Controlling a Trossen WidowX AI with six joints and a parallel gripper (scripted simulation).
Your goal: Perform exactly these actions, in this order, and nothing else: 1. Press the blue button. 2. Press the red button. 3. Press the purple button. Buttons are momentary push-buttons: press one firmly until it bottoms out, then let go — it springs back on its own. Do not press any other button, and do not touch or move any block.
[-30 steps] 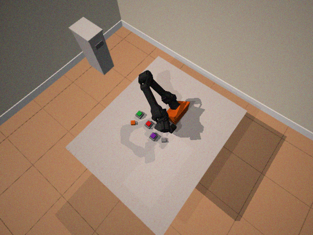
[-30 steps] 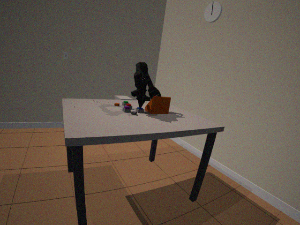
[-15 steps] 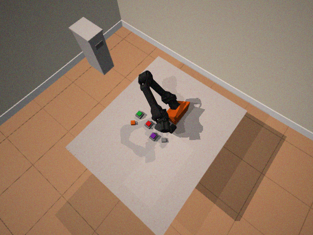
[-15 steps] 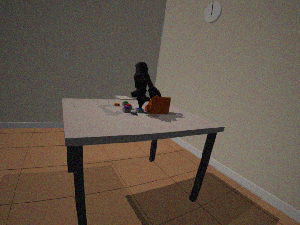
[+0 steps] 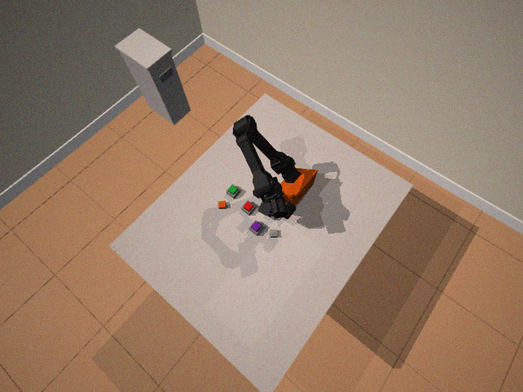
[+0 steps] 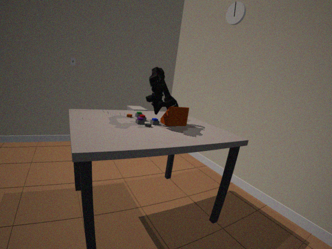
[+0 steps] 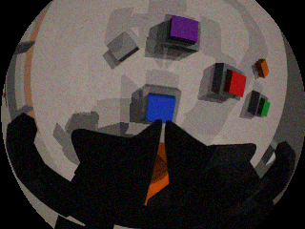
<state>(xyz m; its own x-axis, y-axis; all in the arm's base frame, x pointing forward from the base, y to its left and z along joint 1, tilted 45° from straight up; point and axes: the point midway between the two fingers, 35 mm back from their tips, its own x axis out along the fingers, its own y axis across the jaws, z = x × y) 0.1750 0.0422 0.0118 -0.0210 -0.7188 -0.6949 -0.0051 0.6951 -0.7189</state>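
My gripper tip is now 4 cm above the blue button. From my gripper tip the other things lie so: small grey block 8 cm ahead, 6 cm to the left, 6 cm below; then purple button 11 cm ahead, 4 cm below, 1 cm to the right; then red button 10 cm to the right, 6 cm ahead, 4 cm below.
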